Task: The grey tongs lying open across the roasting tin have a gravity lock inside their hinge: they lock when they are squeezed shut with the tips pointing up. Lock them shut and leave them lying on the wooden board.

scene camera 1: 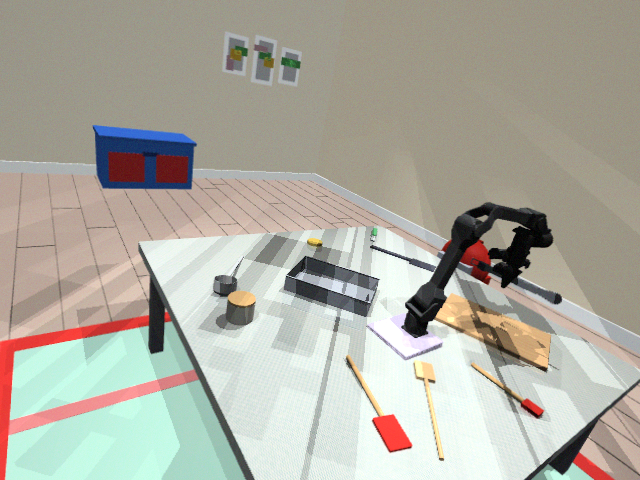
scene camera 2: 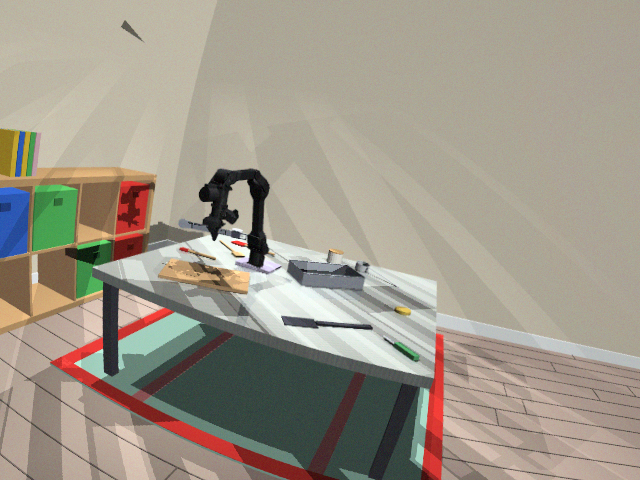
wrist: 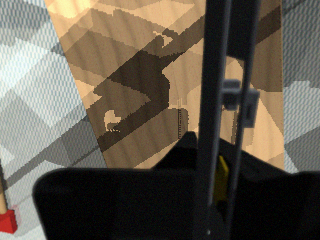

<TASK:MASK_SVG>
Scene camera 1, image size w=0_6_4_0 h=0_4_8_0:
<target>my gripper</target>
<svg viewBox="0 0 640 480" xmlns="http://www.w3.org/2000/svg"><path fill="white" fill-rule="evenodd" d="M529 250L517 248L512 244L507 249L492 248L489 250L488 255L490 255L490 259L502 259L503 261L495 264L493 267L493 271L502 275L502 288L509 285L514 278L523 272L519 268L525 266L524 268L527 269L529 267L530 261L526 259L527 255L530 254Z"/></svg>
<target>lidded canister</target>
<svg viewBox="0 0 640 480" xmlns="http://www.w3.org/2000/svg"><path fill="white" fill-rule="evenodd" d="M232 292L229 294L227 301L227 321L234 325L247 325L251 323L254 317L256 297L247 291Z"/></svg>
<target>wooden spatula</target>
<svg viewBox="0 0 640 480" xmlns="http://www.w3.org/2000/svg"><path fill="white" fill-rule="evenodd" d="M414 360L415 379L424 382L439 459L444 461L431 390L428 383L436 383L431 363Z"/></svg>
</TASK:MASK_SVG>
